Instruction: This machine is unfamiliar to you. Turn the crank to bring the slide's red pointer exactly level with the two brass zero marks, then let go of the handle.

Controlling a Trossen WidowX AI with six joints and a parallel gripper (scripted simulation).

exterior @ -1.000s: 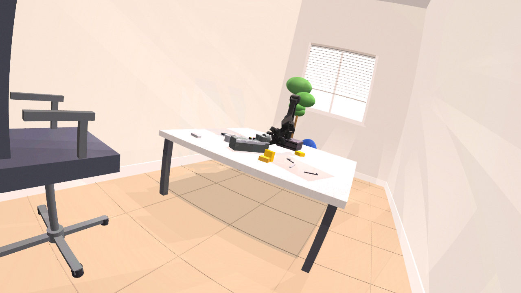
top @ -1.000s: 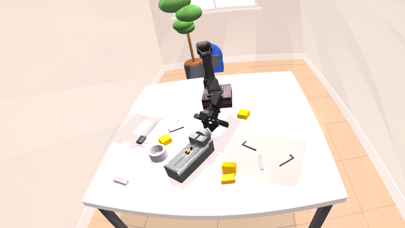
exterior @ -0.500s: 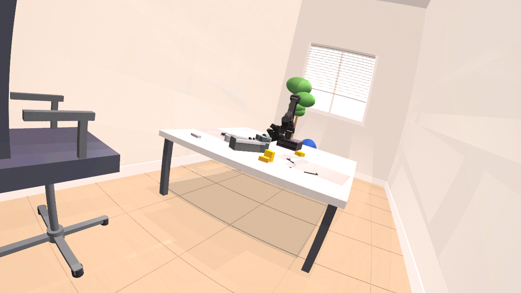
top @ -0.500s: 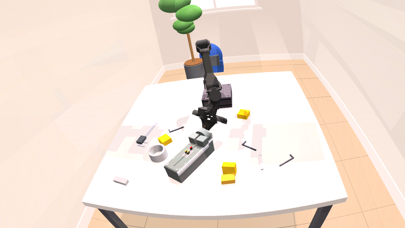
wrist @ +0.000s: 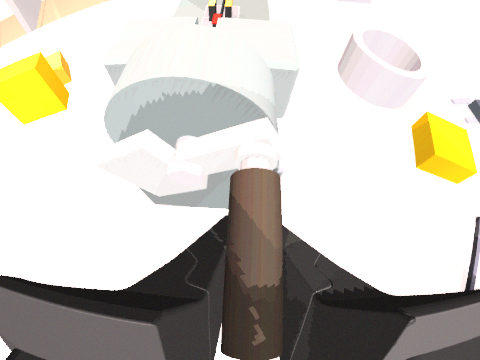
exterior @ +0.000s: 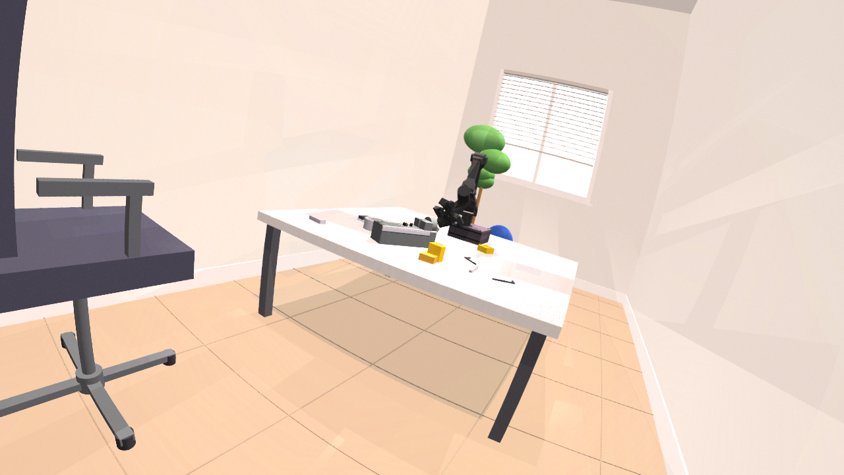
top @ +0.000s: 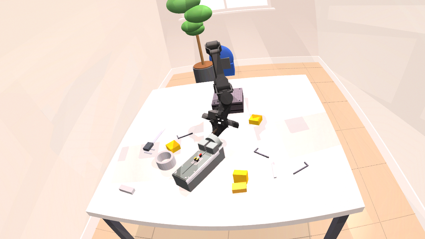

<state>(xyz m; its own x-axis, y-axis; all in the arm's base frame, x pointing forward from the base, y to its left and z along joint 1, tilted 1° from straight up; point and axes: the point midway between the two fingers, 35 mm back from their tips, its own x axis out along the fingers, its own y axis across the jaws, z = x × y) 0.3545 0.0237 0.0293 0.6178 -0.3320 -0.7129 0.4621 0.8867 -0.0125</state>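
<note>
Right now the red pointer is 130 mm ahead of my gripper tip, 40 mm to the right of it and 10 mm above it. The rest, counted from my gripper tip: brown crank handle (30 mm above, 10 mm to the left, 10 mm behind).
</note>
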